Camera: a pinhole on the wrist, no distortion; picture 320 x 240 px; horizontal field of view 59.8 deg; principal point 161.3 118.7 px. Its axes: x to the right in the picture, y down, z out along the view. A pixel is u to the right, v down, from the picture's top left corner.
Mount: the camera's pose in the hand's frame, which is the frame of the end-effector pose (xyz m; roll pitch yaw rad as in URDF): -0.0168 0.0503 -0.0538 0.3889 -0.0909 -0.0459
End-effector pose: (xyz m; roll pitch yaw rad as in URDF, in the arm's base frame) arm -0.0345 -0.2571 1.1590 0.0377 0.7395 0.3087
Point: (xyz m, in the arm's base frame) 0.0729 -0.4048 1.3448
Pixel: 130.1 16.6
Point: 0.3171 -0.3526 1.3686
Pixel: 250.8 84.8
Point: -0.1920 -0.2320 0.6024
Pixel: behind the camera
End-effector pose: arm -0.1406 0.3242 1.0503 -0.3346 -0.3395 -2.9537
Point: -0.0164 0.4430 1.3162
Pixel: 167.3 41.0
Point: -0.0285 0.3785 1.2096
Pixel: 143.8 67.0
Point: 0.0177 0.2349 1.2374
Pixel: 138.7 217.1
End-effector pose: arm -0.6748 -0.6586 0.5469 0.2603 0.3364 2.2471
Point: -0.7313 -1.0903 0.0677
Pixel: behind the camera
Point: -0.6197 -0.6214 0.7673
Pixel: 127.8 163.5
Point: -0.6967 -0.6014 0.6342
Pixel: 266.5 155.2
